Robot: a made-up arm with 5 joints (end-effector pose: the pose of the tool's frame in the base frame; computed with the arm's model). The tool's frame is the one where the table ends. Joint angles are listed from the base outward.
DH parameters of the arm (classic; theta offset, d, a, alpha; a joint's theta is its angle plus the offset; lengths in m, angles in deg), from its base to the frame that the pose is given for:
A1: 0 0.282 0 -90.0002
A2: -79.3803 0 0.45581 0
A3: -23.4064 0 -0.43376 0
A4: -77.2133 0 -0.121 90.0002
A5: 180 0.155 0 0
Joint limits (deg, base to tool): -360..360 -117.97..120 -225..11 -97..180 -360..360
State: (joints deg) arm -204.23 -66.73 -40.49 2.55 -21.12
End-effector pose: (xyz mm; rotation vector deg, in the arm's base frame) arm -106.3 47.8 909.4 -2.09 -77.05 -38.50
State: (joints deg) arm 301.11 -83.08 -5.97 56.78 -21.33
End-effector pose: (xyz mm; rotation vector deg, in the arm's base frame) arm 90.4 -149.8 441.9 147.32 -50.10 34.43
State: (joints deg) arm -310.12 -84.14 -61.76 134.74 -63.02
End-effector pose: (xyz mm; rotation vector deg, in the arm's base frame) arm -84.2 -100.0 686.7 98.31 148.25 17.27
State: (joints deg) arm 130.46 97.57 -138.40 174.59 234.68
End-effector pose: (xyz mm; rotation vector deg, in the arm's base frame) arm -380.7 446.3 -97.8 -42.30 54.36 -161.17
